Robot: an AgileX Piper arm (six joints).
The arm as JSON. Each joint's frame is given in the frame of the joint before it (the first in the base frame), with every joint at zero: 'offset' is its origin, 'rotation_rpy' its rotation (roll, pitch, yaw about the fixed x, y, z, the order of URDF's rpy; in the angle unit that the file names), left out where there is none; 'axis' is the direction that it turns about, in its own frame. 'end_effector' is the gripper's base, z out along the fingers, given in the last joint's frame.
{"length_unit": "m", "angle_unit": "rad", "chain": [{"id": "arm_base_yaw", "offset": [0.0, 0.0, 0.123], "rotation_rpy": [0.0, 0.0, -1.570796], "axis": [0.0, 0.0, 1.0]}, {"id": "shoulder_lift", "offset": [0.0, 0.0, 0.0], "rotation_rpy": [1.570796, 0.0, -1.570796], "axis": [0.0, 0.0, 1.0]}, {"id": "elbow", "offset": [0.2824, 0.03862, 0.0], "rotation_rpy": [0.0, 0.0, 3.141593], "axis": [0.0, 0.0, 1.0]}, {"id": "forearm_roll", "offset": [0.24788, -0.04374, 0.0], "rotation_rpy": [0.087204, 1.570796, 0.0], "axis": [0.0, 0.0, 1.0]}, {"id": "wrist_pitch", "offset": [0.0, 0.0, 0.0], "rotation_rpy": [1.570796, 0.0, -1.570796], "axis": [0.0, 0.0, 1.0]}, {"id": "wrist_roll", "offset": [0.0, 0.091, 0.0], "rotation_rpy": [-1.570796, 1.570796, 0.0], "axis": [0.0, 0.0, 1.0]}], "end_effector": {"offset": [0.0, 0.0, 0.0], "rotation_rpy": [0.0, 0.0, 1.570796]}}
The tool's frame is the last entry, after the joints.
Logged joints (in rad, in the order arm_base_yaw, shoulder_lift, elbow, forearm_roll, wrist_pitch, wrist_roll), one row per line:
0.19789, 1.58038, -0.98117, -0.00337, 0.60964, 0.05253
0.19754, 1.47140, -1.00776, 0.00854, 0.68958, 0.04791
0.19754, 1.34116, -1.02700, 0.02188, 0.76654, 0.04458
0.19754, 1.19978, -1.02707, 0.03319, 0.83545, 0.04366
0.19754, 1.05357, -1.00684, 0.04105, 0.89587, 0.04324
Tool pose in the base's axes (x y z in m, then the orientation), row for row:
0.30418, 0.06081, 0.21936, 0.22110, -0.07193, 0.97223, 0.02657
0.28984, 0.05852, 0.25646, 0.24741, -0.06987, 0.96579, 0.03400
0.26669, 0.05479, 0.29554, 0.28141, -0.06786, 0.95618, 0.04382
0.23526, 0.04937, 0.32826, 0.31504, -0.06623, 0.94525, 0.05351
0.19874, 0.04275, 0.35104, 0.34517, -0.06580, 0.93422, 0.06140
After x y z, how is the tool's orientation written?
As a quaternion, w x y z.
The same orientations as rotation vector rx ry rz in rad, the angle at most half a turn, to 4 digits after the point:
-0.1988, 2.6874, 0.0734
-0.1905, 2.6331, 0.0927
-0.1818, 2.5619, 0.1174
-0.1745, 2.4905, 0.1410
-0.1708, 2.4255, 0.1594

